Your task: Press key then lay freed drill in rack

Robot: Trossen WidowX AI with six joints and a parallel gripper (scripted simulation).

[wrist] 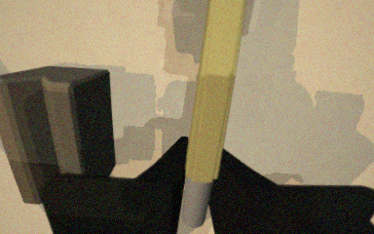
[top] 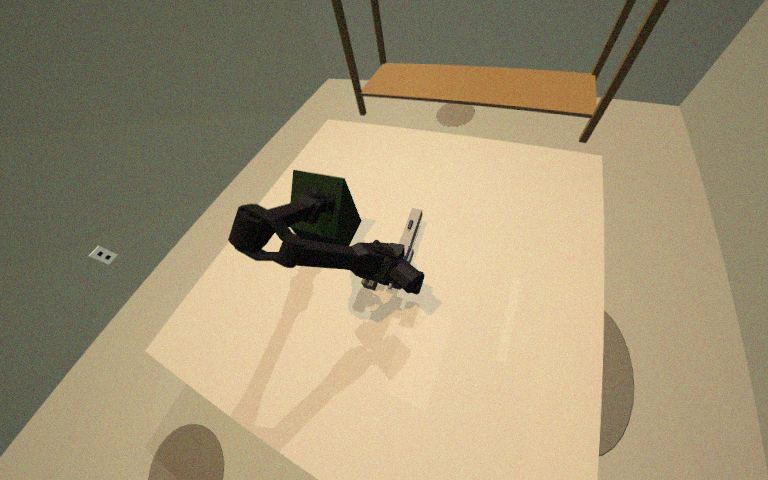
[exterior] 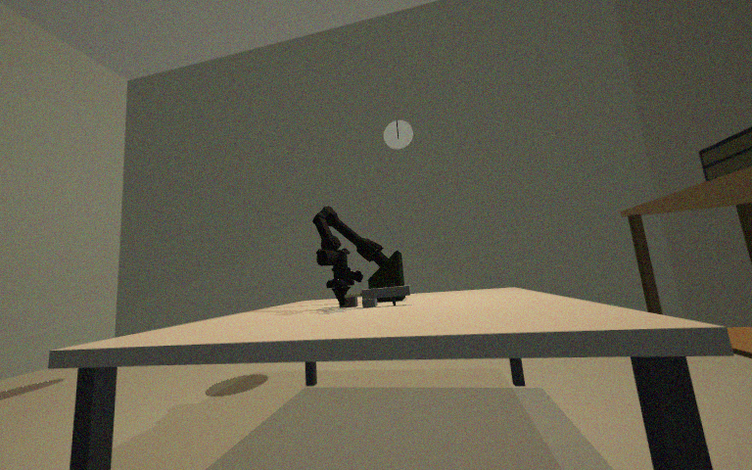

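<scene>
Now: the drill 4 cm to the left of my gripper tip and 4 cm above it. Also, from my gripper tip: grey housing: 17 cm to the left, 3 cm above; small blue key: 1 cm behind, 20 cm to the left, 4 cm above.
</scene>
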